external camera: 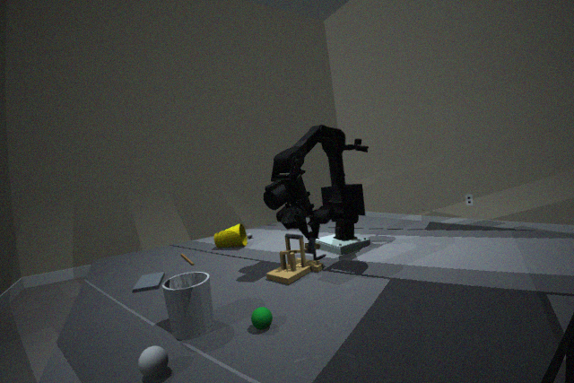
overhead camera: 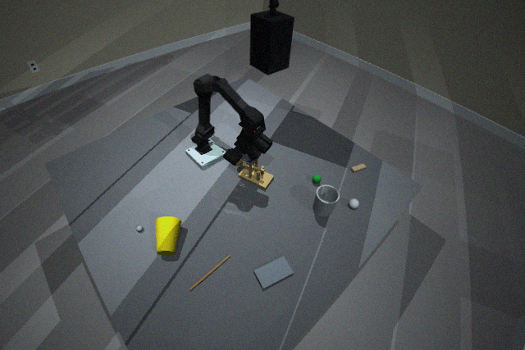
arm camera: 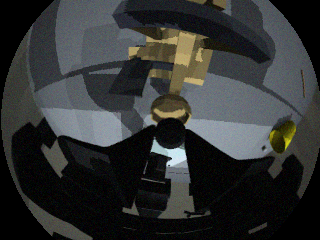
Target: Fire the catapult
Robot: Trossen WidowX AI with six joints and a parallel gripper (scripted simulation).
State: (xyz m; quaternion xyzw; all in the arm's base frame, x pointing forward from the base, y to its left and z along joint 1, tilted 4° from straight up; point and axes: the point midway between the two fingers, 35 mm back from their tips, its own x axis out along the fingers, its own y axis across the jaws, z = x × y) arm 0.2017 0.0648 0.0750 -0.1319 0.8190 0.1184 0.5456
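My gripper tip is now right at the black ball. Round my gripper tip: green ball (280 mm ahead, 230 mm to the left, 60 mm below); wooden catapult (60 mm ahead, 30 mm to the left, 20 mm below); white mug (400 mm ahead, 150 mm to the left, 50 mm below).
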